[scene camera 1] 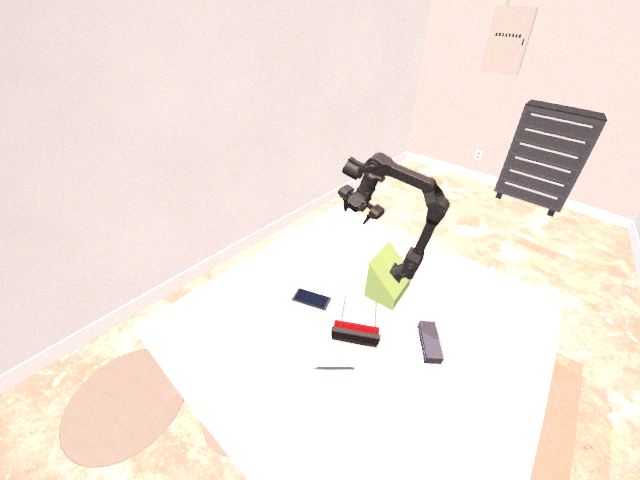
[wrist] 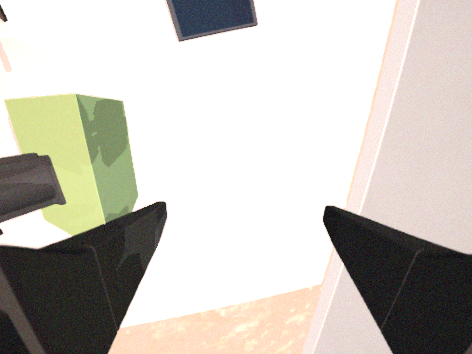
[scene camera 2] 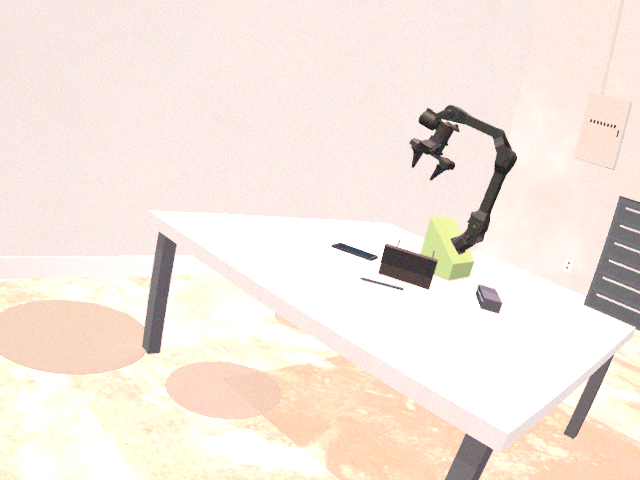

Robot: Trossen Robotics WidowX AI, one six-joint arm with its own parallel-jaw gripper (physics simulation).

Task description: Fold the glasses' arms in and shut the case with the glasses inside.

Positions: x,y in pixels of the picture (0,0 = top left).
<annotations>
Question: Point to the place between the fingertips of my gripper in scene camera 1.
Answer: At 354,217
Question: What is my gripper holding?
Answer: Nothing.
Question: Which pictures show my gripper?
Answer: Scene camera 1, the wrist view and scene camera 2: all of them.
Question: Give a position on a dark blue flat slab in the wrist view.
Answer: At 187,27
</annotations>
